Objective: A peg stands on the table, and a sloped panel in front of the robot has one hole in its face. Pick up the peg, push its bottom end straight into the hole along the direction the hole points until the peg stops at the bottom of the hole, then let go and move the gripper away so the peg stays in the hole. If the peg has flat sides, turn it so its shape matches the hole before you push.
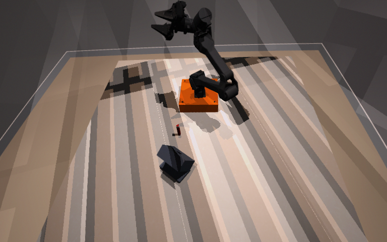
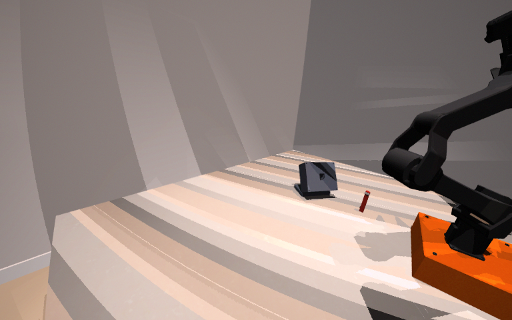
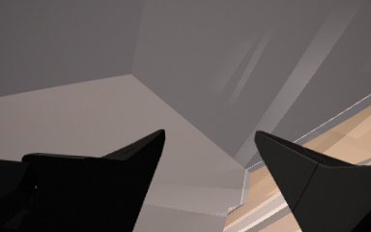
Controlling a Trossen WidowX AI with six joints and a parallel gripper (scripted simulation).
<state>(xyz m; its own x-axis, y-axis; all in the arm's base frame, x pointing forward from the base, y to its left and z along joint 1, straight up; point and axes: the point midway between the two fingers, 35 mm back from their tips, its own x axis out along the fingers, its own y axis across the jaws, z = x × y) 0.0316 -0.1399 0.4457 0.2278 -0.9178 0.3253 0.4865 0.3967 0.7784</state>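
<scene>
The red peg is 200 mm ahead of my gripper tip, 50 mm to the left of it and 470 mm below it. Also, from my gripper tip: panel foot: 390 mm ahead, 30 mm to the left, 520 mm below; sloped panel: 380 mm ahead, 50 mm to the left, 450 mm below.
</scene>
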